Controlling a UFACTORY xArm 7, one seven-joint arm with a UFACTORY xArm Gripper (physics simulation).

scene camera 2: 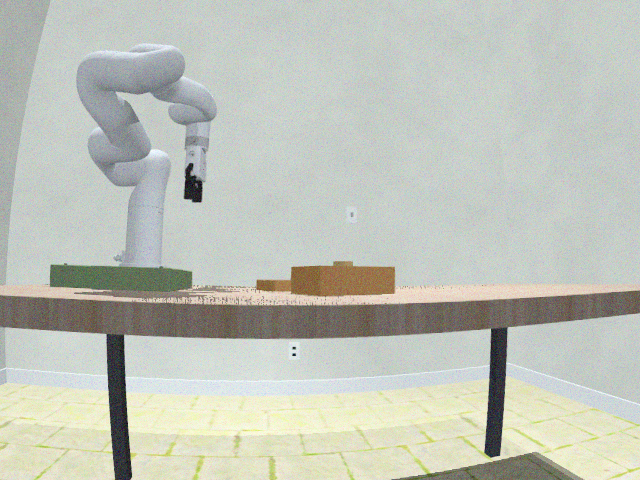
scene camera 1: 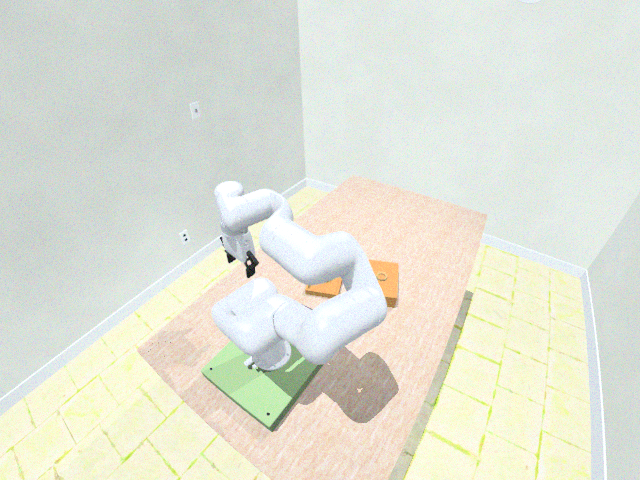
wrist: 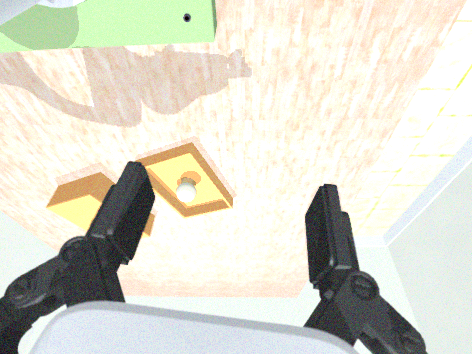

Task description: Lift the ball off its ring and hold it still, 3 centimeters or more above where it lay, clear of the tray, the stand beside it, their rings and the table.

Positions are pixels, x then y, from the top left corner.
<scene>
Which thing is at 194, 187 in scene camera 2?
The gripper.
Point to an orange tray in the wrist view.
At 167, 170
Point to an orange stand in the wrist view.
78, 201
</scene>
